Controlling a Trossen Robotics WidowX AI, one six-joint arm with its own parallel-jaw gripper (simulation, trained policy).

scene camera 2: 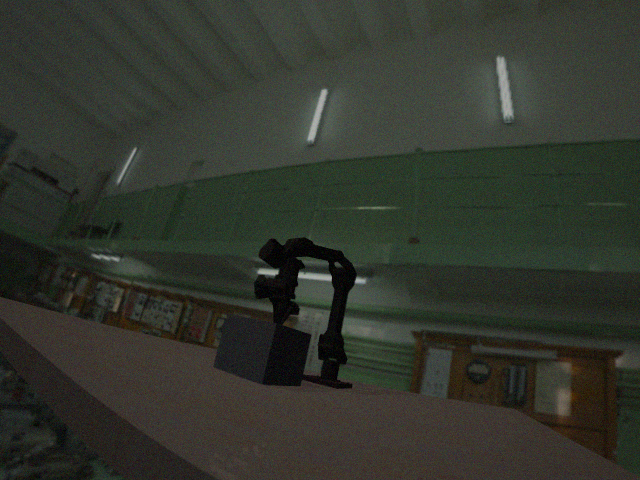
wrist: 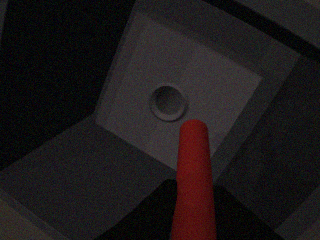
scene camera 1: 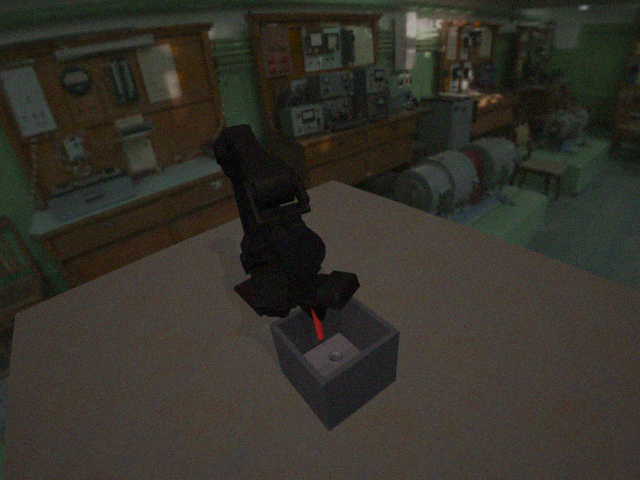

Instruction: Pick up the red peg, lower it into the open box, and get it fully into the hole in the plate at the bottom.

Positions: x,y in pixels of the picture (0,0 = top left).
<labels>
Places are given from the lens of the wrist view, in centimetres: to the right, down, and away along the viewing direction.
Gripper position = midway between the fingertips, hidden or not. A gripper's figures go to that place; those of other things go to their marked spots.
my gripper (wrist: pixel 191 192): 1, 3, 10
grey box (wrist: pixel 69 170): -6, 4, 18
pale plate (wrist: pixel 166 74): 0, -3, 16
</labels>
